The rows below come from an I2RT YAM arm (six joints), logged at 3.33 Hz.
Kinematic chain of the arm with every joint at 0, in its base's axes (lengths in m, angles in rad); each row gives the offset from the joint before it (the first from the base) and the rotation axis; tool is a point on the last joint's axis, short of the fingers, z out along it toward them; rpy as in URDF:
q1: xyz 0 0 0.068 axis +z
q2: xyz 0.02 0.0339 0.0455 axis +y
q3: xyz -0.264 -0.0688 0 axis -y
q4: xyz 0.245 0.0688 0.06 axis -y
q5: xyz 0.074 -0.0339 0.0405 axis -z
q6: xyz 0.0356 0 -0.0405 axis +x
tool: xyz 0 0 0 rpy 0 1.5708 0
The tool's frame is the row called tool.
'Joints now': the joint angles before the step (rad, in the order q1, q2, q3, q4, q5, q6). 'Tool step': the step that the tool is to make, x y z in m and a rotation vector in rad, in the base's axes. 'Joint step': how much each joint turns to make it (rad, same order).
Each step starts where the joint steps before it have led.
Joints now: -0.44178, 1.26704, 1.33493, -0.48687, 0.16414, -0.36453
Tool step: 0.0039, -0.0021, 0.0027, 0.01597, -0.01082, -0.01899
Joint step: 0.00041, 0.01962, 0.02508, -0.00682, 0.00995, 0.02568
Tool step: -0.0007, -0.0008, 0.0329, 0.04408, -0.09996, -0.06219
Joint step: -0.00048, 0.02936, 0.13762, -0.05556, 0.02530, 0.10168
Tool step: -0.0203, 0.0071, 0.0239, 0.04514, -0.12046, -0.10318
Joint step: 0.00024, -0.04892, 0.04457, -0.03257, 0.06712, 0.12463
